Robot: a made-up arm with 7 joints.
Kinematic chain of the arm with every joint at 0, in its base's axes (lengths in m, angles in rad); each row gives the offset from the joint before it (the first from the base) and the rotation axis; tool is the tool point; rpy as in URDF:
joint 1: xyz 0 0 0.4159 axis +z
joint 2: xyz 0 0 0 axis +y
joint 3: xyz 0 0 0.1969 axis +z
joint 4: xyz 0.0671 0 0 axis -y
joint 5: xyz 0.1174 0 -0.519 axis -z
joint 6: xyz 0 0 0 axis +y
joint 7: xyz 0.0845 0 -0.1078 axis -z
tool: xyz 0 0 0 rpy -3.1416 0 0
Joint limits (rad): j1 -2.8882..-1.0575 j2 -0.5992..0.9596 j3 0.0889..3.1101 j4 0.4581..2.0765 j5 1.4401..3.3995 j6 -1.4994..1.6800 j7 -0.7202..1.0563
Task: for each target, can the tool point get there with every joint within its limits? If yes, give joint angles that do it. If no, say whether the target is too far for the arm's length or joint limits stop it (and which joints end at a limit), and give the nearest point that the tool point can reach.
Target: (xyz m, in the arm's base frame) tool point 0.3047 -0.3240 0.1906
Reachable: yes | joints -2.4339 -0.4308 2.0143 0.7413 2.4190 -0.6910 0.8353
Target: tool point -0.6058 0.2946 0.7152
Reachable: no: joint limits stop it (at a limit: joint 1, joint 3, joint 6) | nearest point -0.3517 0.4263 0.7098 | short by 0.286 m
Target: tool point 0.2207 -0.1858 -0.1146
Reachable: yes | joints -1.6301 0.7485 0.4495 0.6220 2.6481 0.6120 -0.1219
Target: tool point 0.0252 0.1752 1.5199
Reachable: no: too far | nearest point 0.0193 0.1344 1.2626 | short by 0.261 m
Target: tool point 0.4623 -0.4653 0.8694
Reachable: yes | joints -2.6630 -0.1314 1.6365 1.8312 1.6330 1.4185 0.2220
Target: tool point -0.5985 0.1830 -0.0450
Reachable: no: joint limits stop it (at a limit: joint 1, joint 2, joint 3) | nearest point -0.5063 -0.0481 0.0022 | short by 0.253 m
